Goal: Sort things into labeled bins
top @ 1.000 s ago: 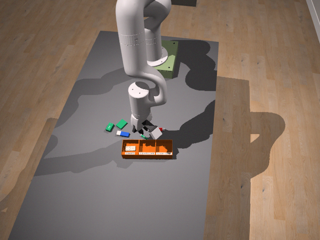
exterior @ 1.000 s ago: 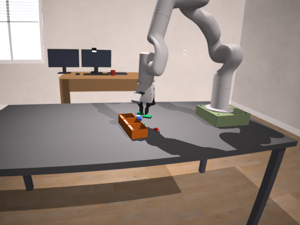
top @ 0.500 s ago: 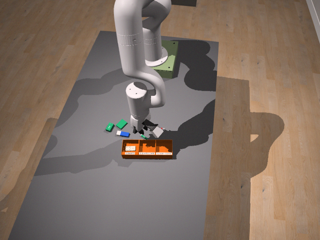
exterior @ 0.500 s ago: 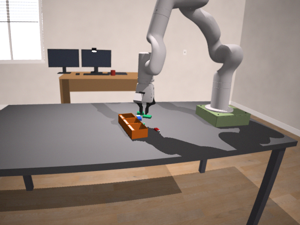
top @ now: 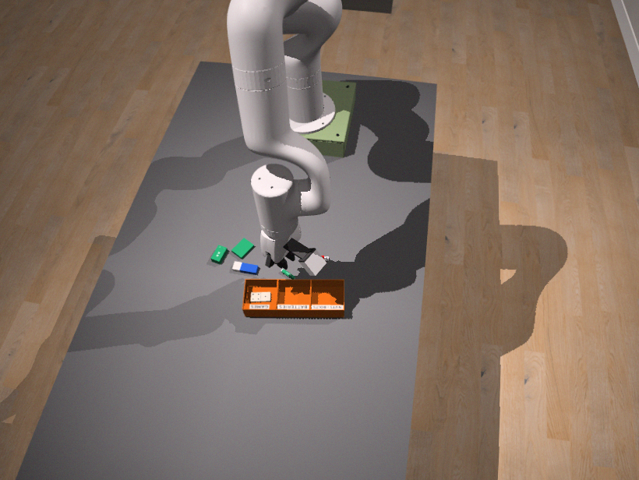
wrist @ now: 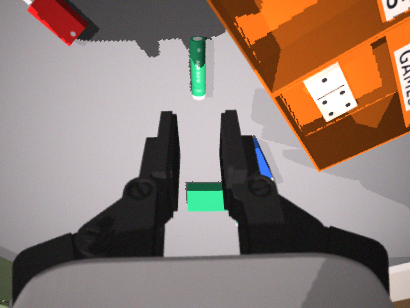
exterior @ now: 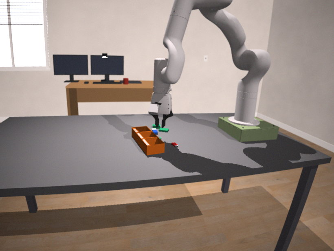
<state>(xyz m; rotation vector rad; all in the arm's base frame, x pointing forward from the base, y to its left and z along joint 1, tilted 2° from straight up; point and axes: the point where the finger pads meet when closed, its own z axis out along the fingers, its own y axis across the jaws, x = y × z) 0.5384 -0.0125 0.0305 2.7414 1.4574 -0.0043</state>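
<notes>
Now: hand 9 cm above the green cylindrical battery. The rest, counted from my hand: orange three-part bin 8 cm ahead, 2 cm to the left, 7 cm below; white domino 7 cm ahead, 7 cm to the right, 8 cm below; red USB stick 5 cm behind, 9 cm to the left, 9 cm below.
</notes>
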